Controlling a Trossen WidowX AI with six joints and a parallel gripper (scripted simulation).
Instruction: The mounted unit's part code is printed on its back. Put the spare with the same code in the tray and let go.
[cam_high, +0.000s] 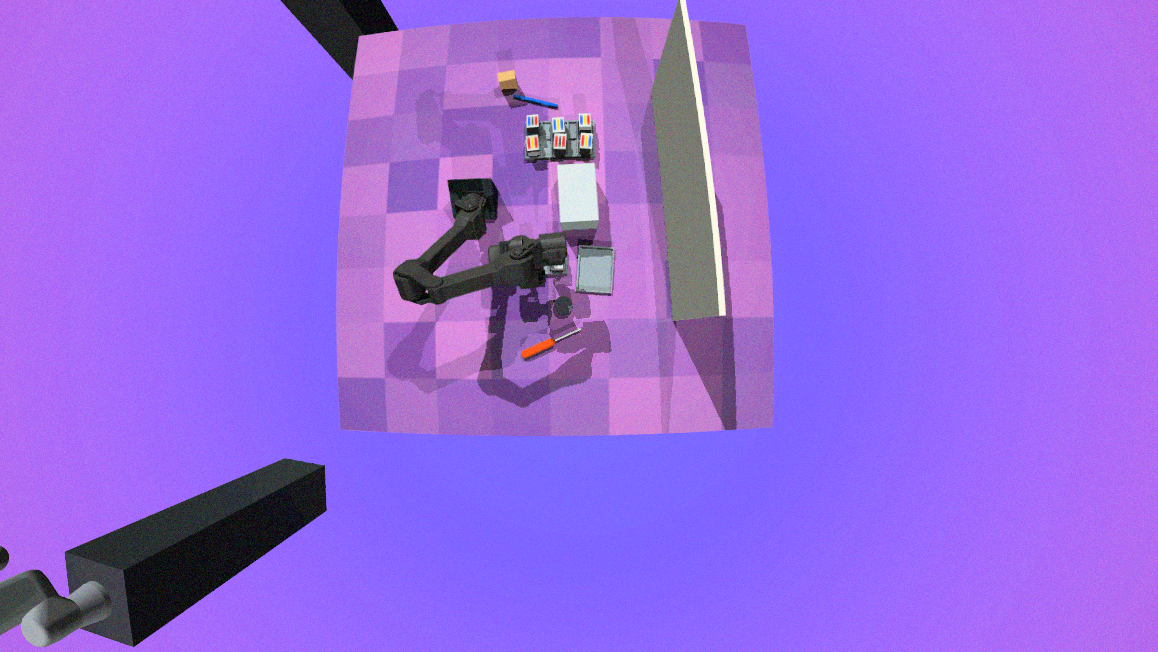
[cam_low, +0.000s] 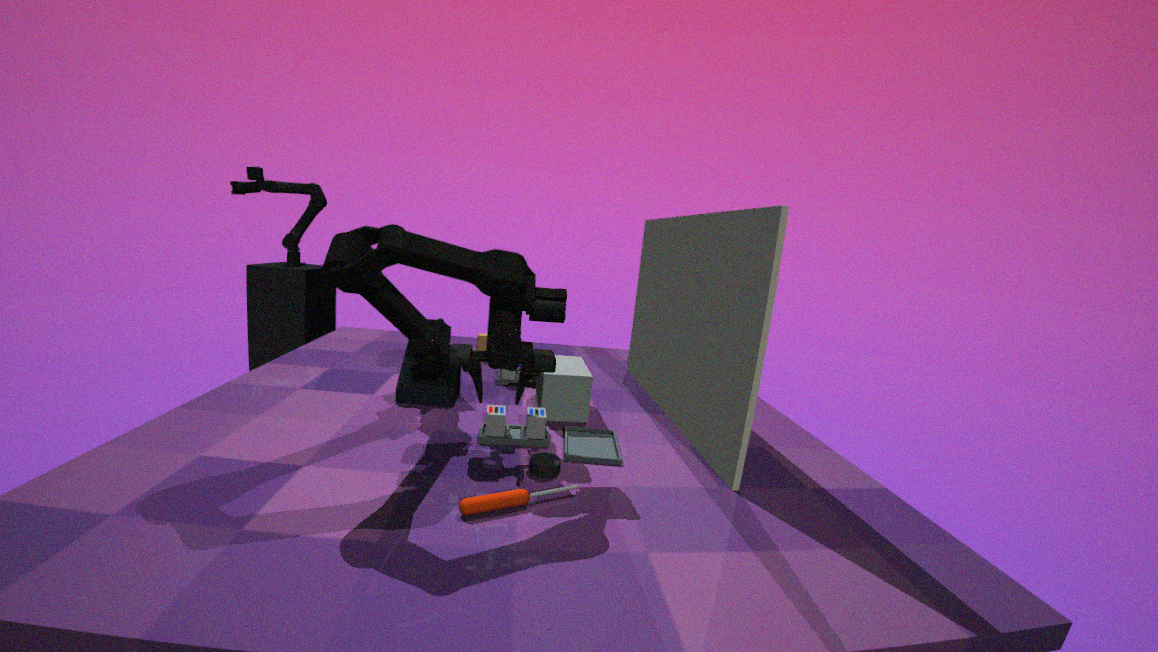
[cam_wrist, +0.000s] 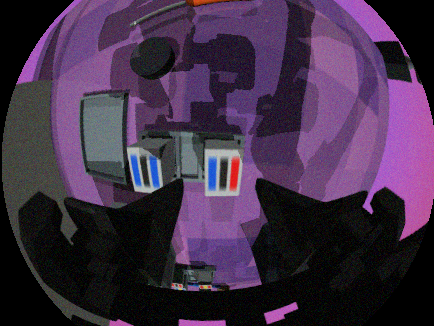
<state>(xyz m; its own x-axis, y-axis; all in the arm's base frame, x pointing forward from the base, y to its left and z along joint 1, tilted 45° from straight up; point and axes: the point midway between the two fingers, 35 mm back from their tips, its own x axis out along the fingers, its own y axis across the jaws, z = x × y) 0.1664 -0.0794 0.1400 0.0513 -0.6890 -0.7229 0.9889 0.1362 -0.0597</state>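
Now: gripper tip 30 mm short of the low grey rack and 60 mm above it. From my gripper tip the other things lie so: dark puck 90 mm ahead, 110 mm to the right, 60 mm below; then tall grey panel 360 mm ahead, 210 mm to the left, 160 mm above; then grey tray 170 mm ahead, 10 mm to the right, 60 mm below.
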